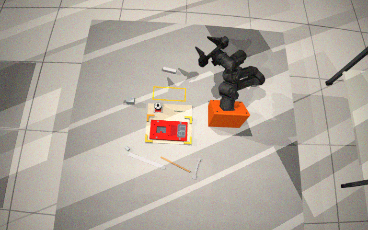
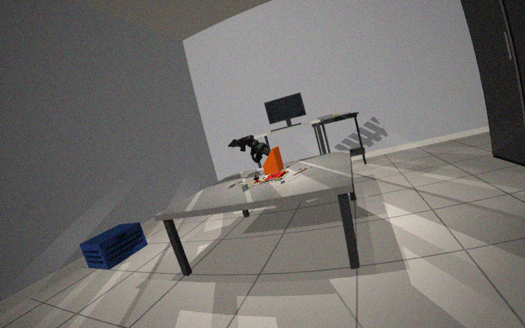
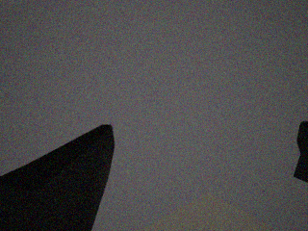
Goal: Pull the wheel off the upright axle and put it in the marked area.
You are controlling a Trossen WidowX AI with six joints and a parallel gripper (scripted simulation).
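Now: the dark wheel 270 mm below my gripper tip, 240 mm ahead of it and 220 mm to the left of it. The rest, counted from my gripper tip: grey block: 390 mm ahead, 290 mm below, 170 mm to the left; then pencil: 540 mm to the left, 310 mm below, 170 mm ahead; then ruler: 510 mm to the left, 310 mm below, 310 mm ahead.
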